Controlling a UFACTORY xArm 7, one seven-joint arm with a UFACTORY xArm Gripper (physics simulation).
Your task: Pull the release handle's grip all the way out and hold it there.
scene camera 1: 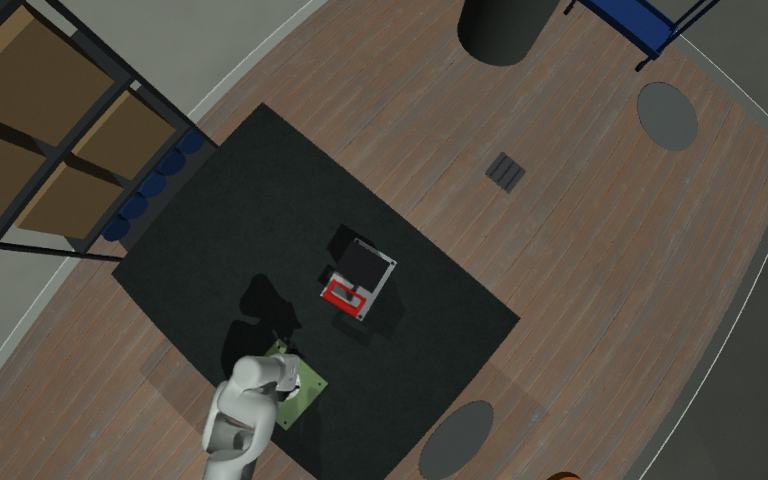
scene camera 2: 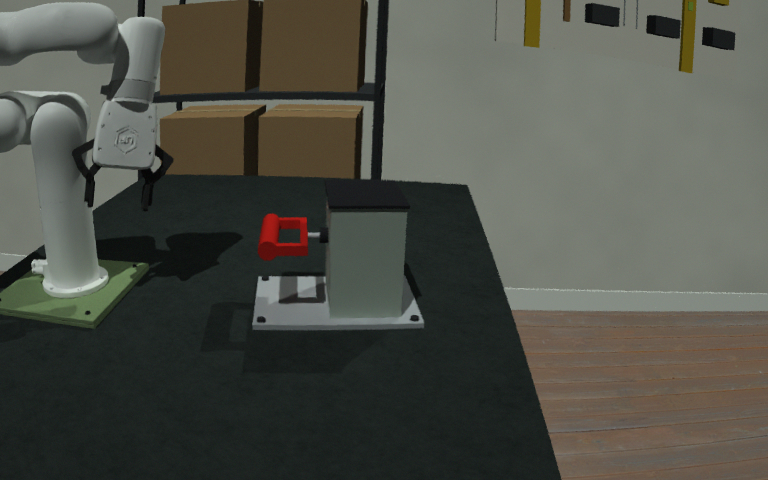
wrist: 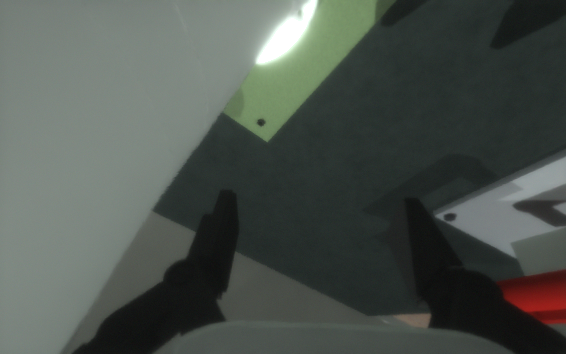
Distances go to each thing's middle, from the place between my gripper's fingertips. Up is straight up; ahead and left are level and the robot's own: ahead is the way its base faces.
Scene:
Now: hand 34 cm short of the light base plate (scene camera 2: 282,302) and 15 cm above it.

